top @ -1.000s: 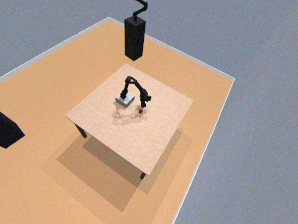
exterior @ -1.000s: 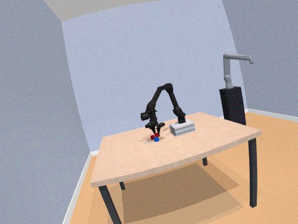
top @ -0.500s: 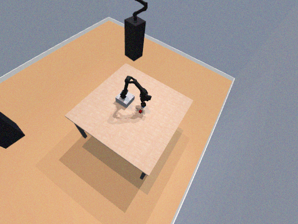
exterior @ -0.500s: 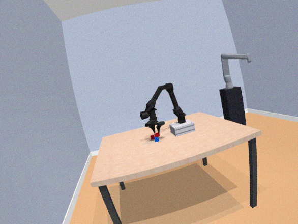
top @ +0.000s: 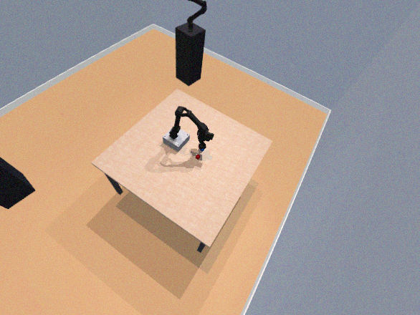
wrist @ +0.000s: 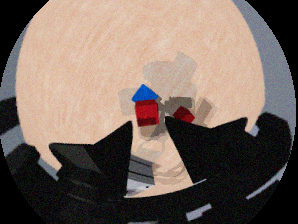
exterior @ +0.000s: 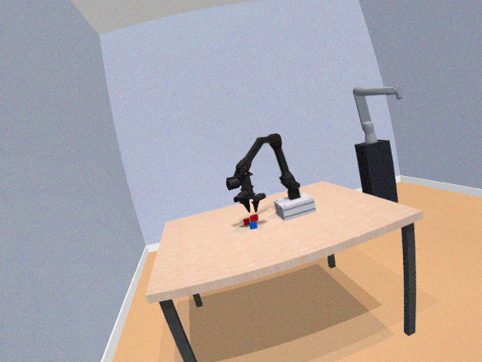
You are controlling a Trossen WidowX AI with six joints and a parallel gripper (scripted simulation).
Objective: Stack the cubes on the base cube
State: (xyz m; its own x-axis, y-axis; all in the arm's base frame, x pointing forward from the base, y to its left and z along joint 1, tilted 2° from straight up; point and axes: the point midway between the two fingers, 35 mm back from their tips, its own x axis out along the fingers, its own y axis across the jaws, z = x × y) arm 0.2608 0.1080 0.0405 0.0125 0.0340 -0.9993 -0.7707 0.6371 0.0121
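My gripper tip is 80 mm to the left of the red cube, 70 mm above it and 50 mm short of it. Also, from my gripper tip: blue cube 70 mm below, 20 mm to the left, 10 mm ahead.
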